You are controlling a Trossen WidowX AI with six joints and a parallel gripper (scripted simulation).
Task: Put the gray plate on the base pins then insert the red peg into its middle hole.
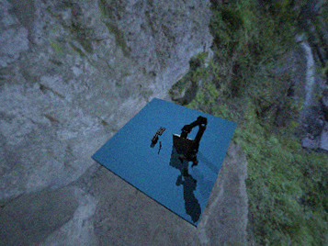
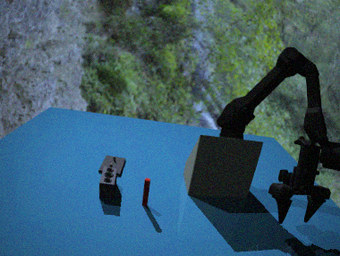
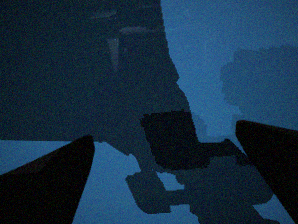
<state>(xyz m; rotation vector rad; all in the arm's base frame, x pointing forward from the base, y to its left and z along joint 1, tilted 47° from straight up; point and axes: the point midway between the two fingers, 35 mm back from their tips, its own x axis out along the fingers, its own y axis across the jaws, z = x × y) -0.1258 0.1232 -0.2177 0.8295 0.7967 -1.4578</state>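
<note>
Now: gripper tip 46 cm short of the gray plate, 23 cm to the left of it and 1 cm above it. From my gripper tip the other things lie so: red peg (36 cm ahead, 17 cm to the right).
</note>
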